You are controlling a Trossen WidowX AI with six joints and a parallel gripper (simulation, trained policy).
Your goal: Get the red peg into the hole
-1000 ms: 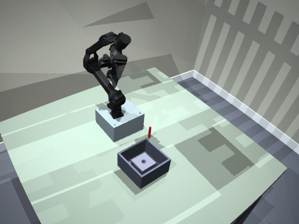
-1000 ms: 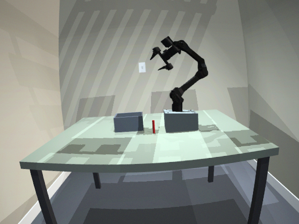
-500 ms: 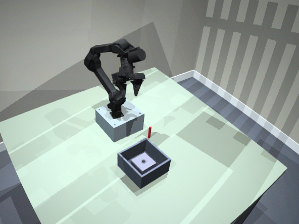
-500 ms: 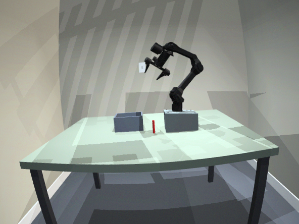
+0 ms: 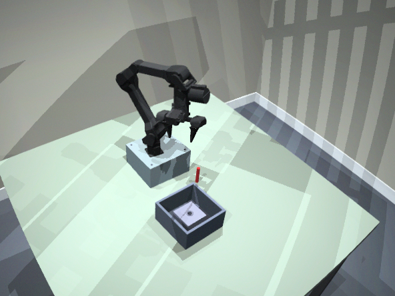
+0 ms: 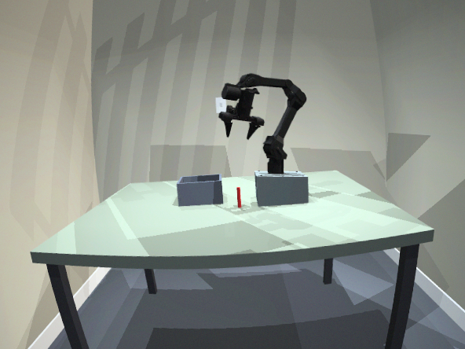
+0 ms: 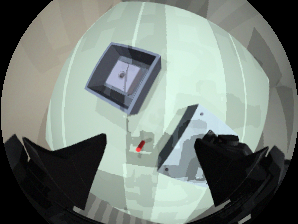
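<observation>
Now: gripper tip 23 cm above the red peg, 10 cm to the right of it and 1 cm past it. From my gripper tip the other things lie so: grey box 24 cm below, 19 cm ahead, 4 cm to the right; light plate 22 cm below, 19 cm ahead, 4 cm to the right.
</observation>
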